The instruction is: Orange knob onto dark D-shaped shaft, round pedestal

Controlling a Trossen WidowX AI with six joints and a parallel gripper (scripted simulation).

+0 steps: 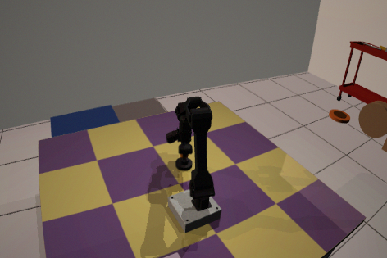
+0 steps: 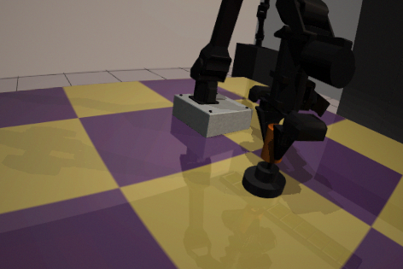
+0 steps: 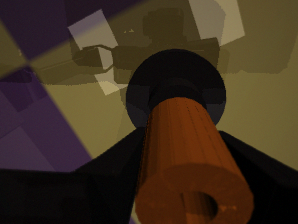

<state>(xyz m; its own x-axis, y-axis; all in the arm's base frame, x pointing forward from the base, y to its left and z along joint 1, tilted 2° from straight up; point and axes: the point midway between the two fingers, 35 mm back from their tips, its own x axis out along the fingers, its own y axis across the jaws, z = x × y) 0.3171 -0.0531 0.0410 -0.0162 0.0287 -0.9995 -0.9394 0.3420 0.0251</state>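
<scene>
Now: gripper tip 20 mm below the orange knob. Round my gripper tip: dark round pedestal: 40 mm below.
</scene>
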